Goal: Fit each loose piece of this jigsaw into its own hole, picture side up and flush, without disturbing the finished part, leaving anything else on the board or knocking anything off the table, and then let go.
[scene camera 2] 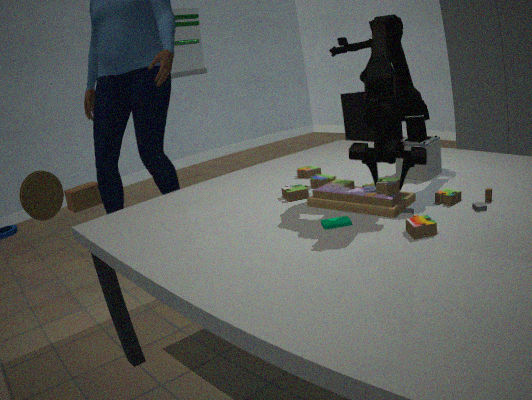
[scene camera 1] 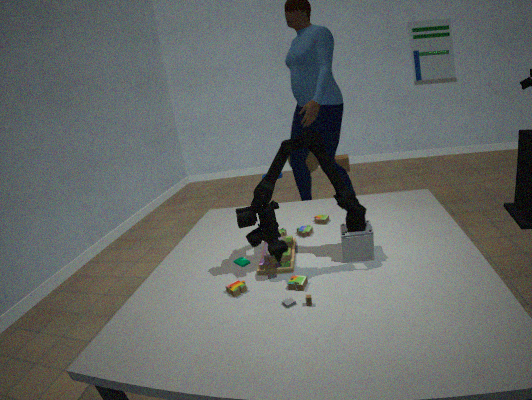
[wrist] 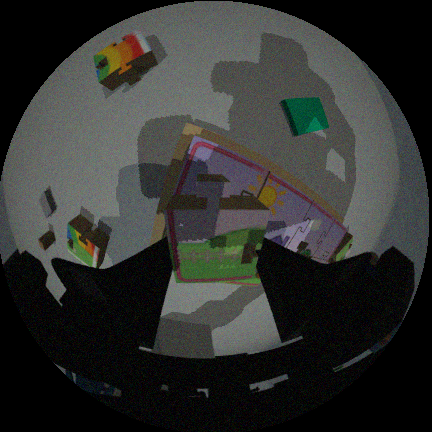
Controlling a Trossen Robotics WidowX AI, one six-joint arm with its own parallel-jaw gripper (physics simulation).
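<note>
My gripper (scene camera 2: 388, 187) (wrist: 213, 239) is shut on a jigsaw piece (scene camera 2: 387, 188) (wrist: 217, 257) with green ground, a fence and a pink-mauve upper part, picture side up. The piece stands proud of the finished part at one end of the wooden board (scene camera 1: 294, 256) (scene camera 2: 350, 205) (wrist: 192, 129); its underside is hidden. The lilac finished part with a sun (wrist: 268, 195) lies in the board. A red-yellow piece (scene camera 1: 236, 287) (scene camera 2: 421, 227) (wrist: 125, 59) and a green-red piece (scene camera 1: 298, 282) (scene camera 2: 447, 196) (wrist: 89, 243) lie loose off the board. A blue-green piece (scene camera 1: 304, 230) and another piece (scene camera 1: 321, 218) (scene camera 2: 308, 171) lie beyond it.
A flat green block (scene camera 1: 242, 261) (scene camera 2: 336, 222) (wrist: 305, 116) lies beside the board. A small grey block (scene camera 1: 289, 302) (scene camera 2: 479, 206) (wrist: 48, 201) and a small brown block (scene camera 1: 308, 300) (scene camera 2: 488, 195) (wrist: 47, 240) lie near the green-red piece. A person (scene camera 1: 314, 65) stands behind the table.
</note>
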